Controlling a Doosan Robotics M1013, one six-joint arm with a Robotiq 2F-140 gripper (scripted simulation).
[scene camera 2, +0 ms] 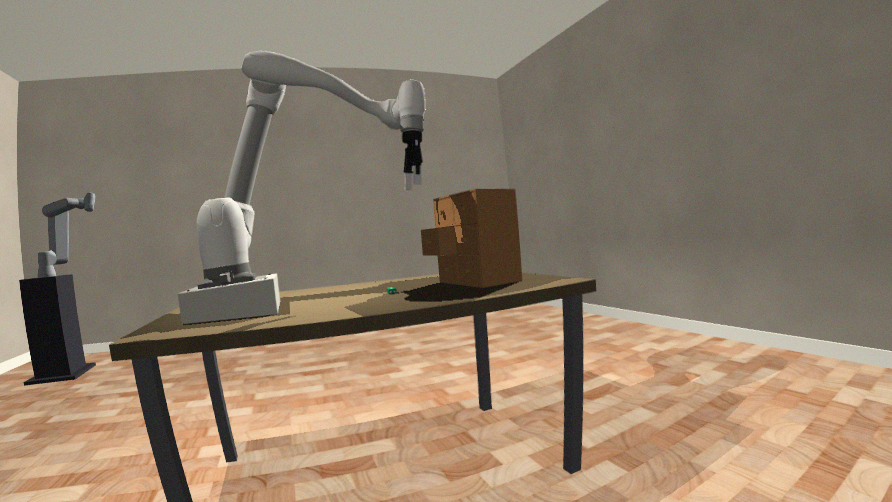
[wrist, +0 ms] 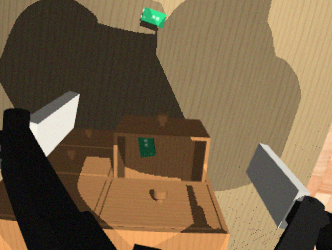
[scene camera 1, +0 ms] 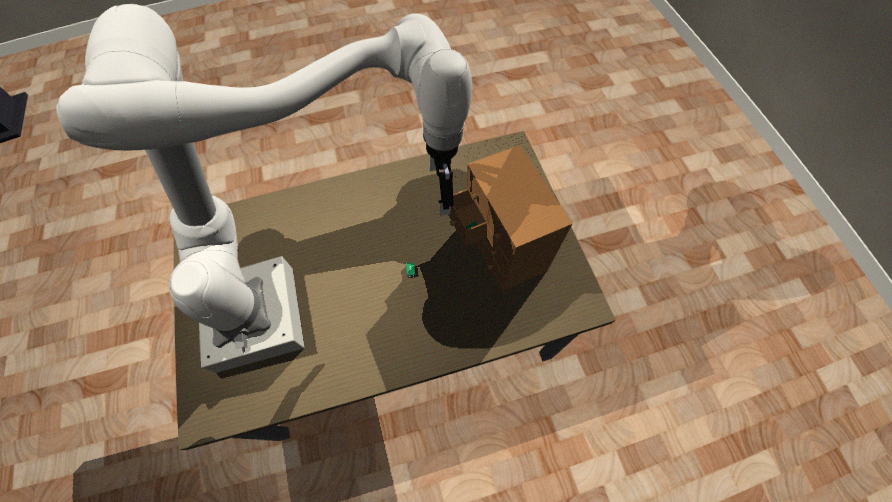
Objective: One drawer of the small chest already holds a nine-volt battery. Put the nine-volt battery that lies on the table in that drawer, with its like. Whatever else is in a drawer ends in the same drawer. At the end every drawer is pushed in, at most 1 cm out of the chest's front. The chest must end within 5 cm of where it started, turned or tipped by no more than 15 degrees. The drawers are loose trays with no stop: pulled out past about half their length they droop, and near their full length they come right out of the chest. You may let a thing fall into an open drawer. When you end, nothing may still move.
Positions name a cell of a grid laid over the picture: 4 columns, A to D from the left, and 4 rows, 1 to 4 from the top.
Labels:
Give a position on a drawer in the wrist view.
C3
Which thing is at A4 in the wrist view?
My gripper.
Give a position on a brown wooden chest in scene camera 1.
At C2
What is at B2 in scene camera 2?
My gripper.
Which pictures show my gripper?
Scene camera 2, the wrist view and scene camera 1: all of them.

